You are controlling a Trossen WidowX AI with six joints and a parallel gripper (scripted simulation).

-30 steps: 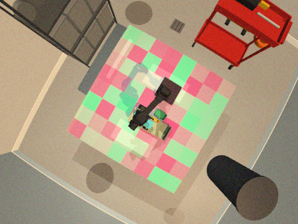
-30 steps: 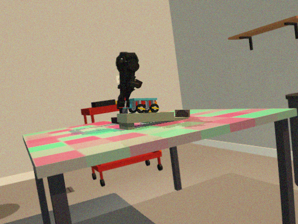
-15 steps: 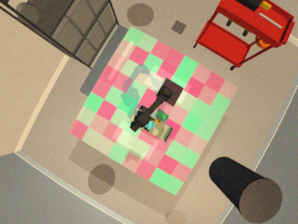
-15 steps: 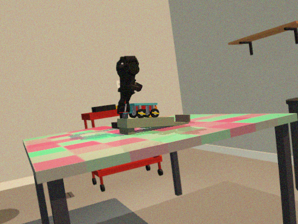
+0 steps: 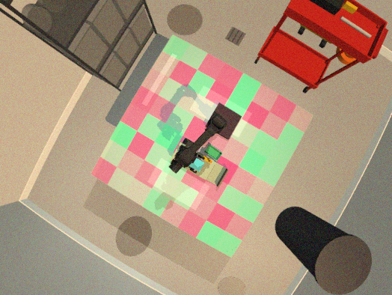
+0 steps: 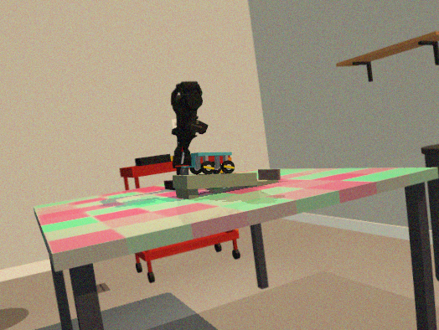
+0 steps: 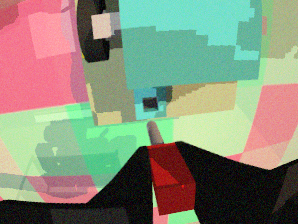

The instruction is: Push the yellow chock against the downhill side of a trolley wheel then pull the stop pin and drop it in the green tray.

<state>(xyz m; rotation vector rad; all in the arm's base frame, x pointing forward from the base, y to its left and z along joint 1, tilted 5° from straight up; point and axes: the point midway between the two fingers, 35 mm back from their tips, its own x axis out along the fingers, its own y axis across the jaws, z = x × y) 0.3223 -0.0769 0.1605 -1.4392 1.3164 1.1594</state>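
Right now my gripper tip is 6 cm past the yellow chock, 18 cm to the right of it and 9 cm above it. Round my gripper tip: olive ramp: 1 cm ahead, 11 cm to the left, 12 cm below; cyan trolley: 1 cm ahead, 10 cm to the left, 6 cm below; red-headed stop pin: right at my gripper tip.
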